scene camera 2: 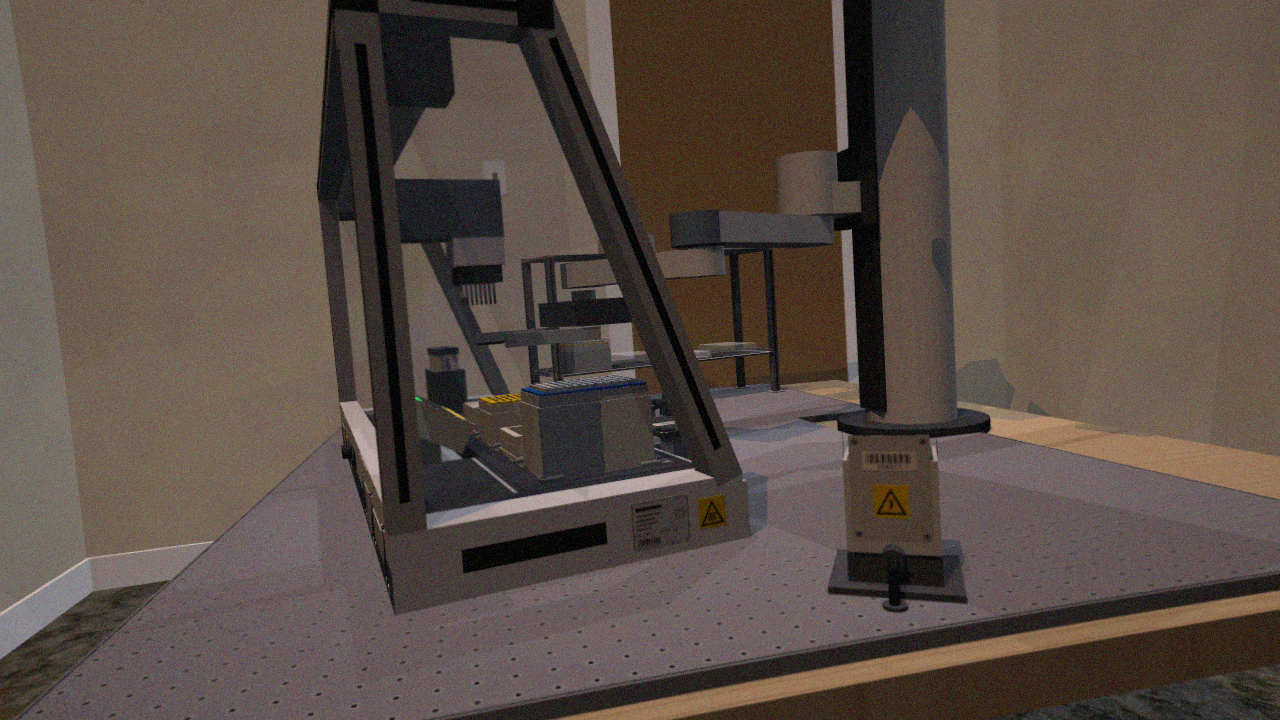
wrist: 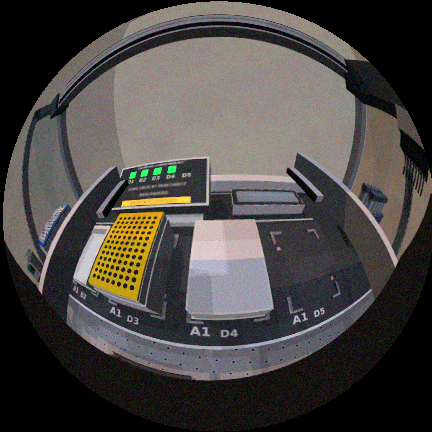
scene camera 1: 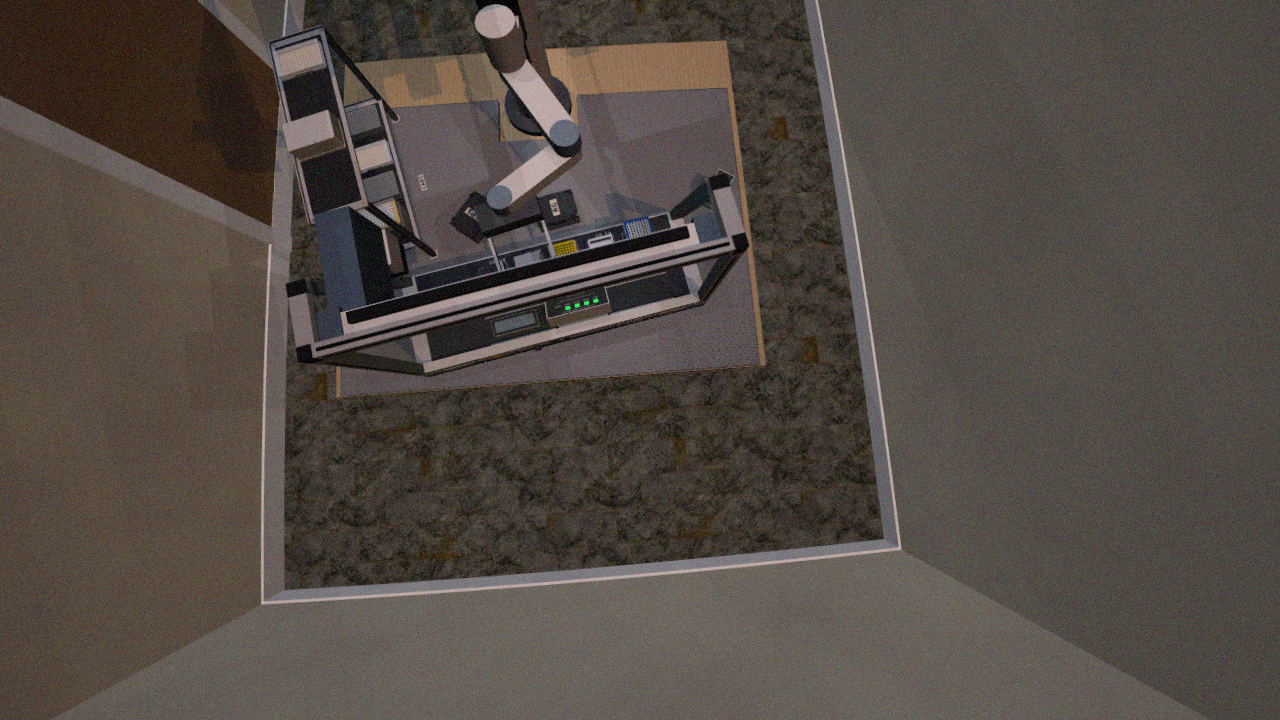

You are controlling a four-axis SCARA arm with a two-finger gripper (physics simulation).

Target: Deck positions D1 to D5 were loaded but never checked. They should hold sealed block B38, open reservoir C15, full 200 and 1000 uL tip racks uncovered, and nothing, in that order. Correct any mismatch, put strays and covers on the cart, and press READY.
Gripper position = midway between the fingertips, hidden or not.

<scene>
My gripper (wrist: 205,160) holds nothing. Also in view: a white open reservoir (wrist: 91,248). Further things: a dark pad marked RG (scene camera 1: 555,207) and a handler frame (scene camera 2: 358,41).
The handler frame is seen too in scene camera 1 (scene camera 1: 736,243).
</scene>
